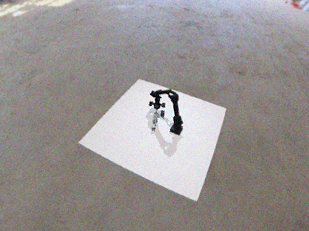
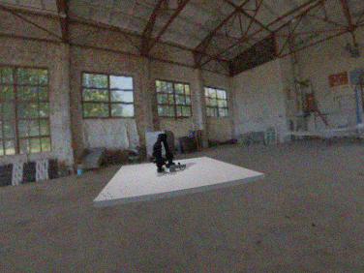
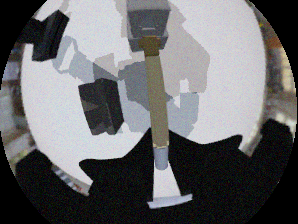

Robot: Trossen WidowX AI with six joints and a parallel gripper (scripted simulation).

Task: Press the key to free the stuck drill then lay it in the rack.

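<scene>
Now: gripper tip 8 cm past the small dark rack, 3 cm to the right of it and 1 cm above it.
</scene>
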